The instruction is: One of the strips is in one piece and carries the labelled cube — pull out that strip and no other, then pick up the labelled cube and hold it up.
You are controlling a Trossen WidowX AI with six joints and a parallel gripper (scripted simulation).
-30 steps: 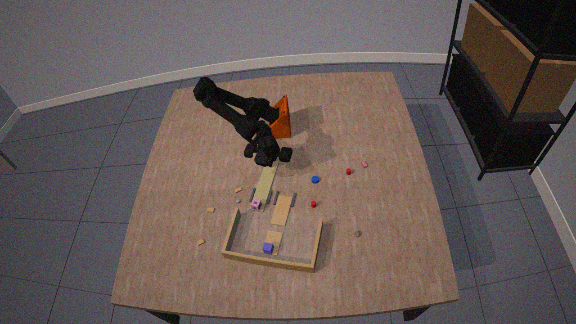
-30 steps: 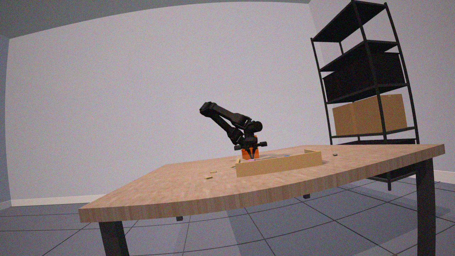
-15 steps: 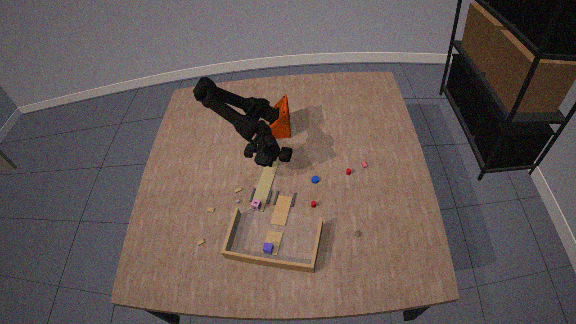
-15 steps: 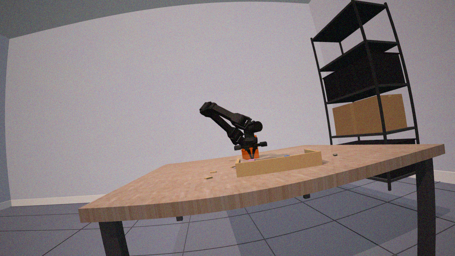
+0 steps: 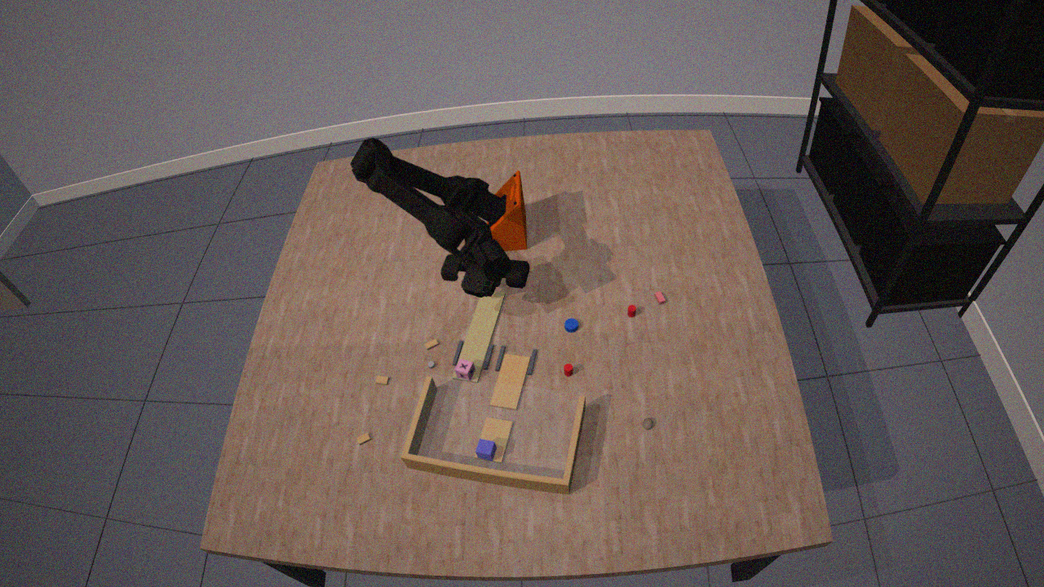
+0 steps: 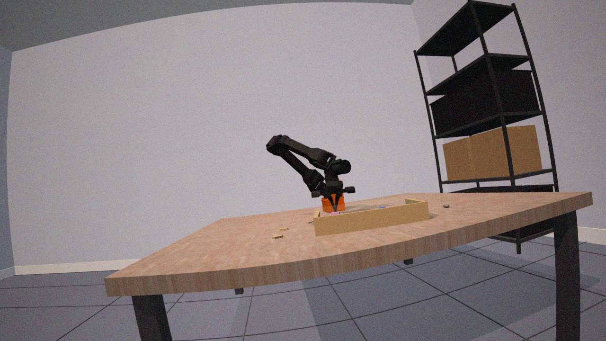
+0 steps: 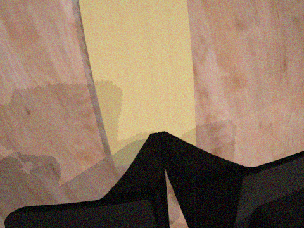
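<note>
Now: gripper tip 10 cm short of the strip, 2 cm to the left of it and 1 cm above it. The rest, counted from my gripper tip: pink block (39 cm to the left, 3 cm ahead, 1 cm below); small grey disc (18 cm ahead, 12 cm to the right, 1 cm below); blue disc (18 cm to the left, 9 cm ahead, 1 cm below).
</note>
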